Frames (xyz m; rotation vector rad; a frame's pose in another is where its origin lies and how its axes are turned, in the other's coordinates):
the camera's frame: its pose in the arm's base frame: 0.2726 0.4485 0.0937 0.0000 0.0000 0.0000
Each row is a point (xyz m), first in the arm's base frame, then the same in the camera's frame.
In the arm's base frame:
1: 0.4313 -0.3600 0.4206
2: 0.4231 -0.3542 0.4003
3: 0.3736 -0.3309 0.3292
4: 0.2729 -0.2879 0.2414
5: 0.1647 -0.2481 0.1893
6: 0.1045 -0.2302 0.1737
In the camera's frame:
1: 0.1587 -0.8085 0.3269
2: 0.1505 -0.8027 0.3066
3: 0.1010 -0.7794 0.2355
4: 0.0003 -0.7364 0.1477
5: -0.1079 -0.6966 0.0956
6: -0.1681 -0.6787 0.0800

